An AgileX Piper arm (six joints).
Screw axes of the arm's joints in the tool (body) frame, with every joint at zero. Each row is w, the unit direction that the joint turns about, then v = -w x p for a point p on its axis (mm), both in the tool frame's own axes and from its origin. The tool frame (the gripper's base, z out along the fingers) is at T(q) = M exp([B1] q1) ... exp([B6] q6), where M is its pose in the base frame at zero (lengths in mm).
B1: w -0.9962 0 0.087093 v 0 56.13 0
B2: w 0 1 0 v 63.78 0 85.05
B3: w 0 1 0 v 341.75 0 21.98
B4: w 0 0 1 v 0 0 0
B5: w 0 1 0 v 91 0 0
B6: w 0 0 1 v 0 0 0
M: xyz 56.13 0 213.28 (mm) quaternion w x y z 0.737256 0 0.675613 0
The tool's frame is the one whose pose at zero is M.
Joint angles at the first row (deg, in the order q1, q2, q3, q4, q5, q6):
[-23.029 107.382 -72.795 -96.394 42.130 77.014]
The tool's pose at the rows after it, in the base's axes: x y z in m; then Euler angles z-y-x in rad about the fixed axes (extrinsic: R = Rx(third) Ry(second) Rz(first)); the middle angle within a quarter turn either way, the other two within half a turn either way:
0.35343 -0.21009 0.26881 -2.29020 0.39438 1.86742
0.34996 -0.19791 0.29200 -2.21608 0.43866 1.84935
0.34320 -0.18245 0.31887 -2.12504 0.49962 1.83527
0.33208 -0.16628 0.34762 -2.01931 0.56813 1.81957
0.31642 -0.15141 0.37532 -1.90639 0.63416 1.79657
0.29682 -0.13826 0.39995 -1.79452 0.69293 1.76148
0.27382 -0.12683 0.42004 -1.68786 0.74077 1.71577
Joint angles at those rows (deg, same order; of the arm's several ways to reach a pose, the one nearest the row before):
[-22.166 104.879 -73.275 -95.712 42.536 77.971]
[-20.872 101.405 -73.457 -94.014 41.576 78.434]
[-19.373 97.019 -73.500 -91.369 39.831 78.754]
[-17.990 92.059 -73.524 -87.852 37.681 78.793]
[-16.942 86.875 -73.371 -84.014 35.561 78.647]
[-16.238 81.599 -72.778 -80.602 33.650 78.487]
[-15.869 76.210 -71.508 -77.904 31.979 78.462]

